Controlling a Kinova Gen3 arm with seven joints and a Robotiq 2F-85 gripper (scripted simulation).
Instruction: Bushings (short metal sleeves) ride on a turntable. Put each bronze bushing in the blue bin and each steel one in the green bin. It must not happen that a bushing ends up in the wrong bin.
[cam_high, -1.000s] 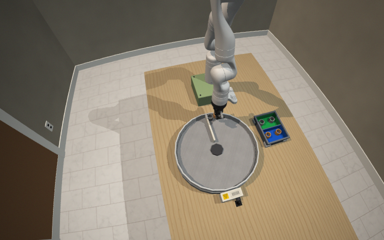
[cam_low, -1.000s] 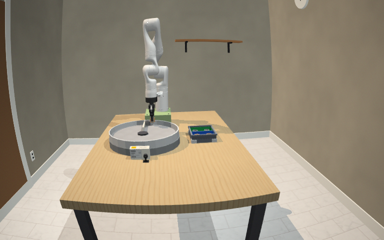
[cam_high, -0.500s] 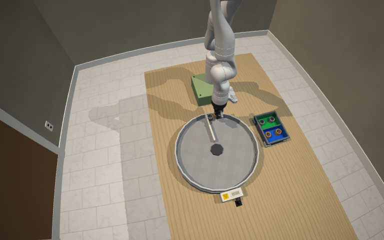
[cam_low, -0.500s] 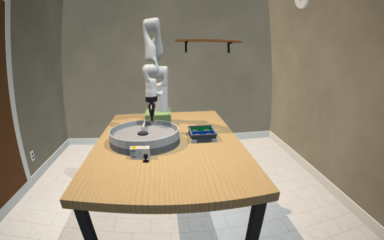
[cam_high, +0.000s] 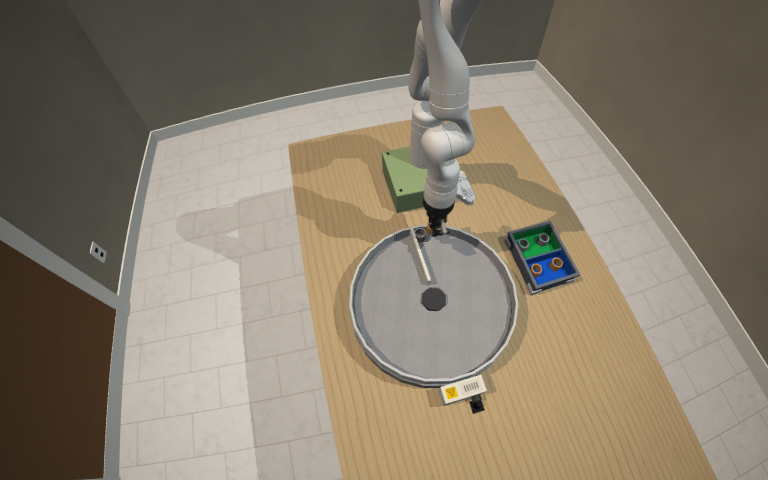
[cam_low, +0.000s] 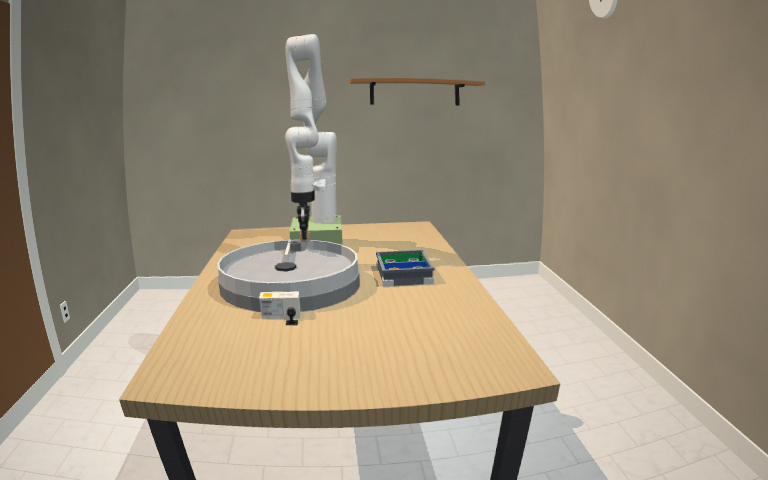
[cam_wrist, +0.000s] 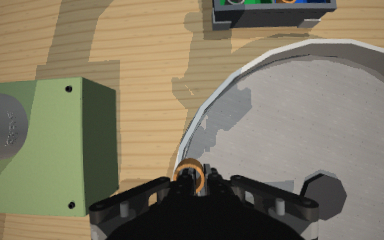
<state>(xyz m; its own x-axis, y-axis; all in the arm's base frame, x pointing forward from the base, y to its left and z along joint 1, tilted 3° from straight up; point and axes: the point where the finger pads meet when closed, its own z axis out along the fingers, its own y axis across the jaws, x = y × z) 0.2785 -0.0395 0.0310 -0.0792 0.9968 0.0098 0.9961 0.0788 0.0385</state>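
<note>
My hand is 310 mm to the right of the blue bin, 100 mm short of it and 80 mm above it. Also, from my hand: turntable: 170 mm ahead, 60 mm below, 40 mm to the right.
</note>
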